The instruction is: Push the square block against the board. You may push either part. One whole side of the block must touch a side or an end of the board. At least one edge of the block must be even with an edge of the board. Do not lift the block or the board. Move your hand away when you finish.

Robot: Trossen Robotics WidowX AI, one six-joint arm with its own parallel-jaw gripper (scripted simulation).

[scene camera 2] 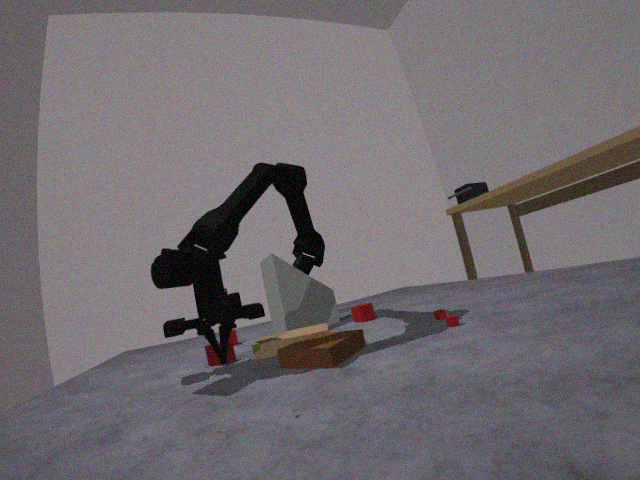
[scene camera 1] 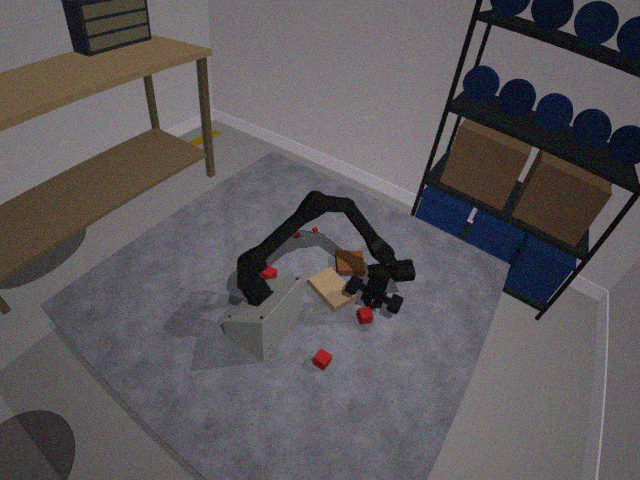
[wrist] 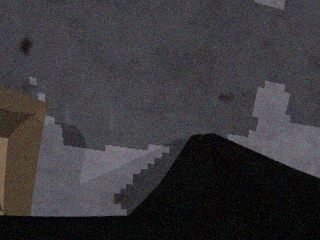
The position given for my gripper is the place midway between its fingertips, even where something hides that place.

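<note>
Pale tan board (scene camera 1: pixel 328 285) (scene camera 2: pixel 266 346), visible. Brown square block (scene camera 2: pixel 325 350) (scene camera 1: pixel 348 263), out of frame in the wrist view. My gripper (scene camera 2: pixel 223 363) (scene camera 1: pixel 369 309) (wrist: pixel 202 145), visible.
</note>
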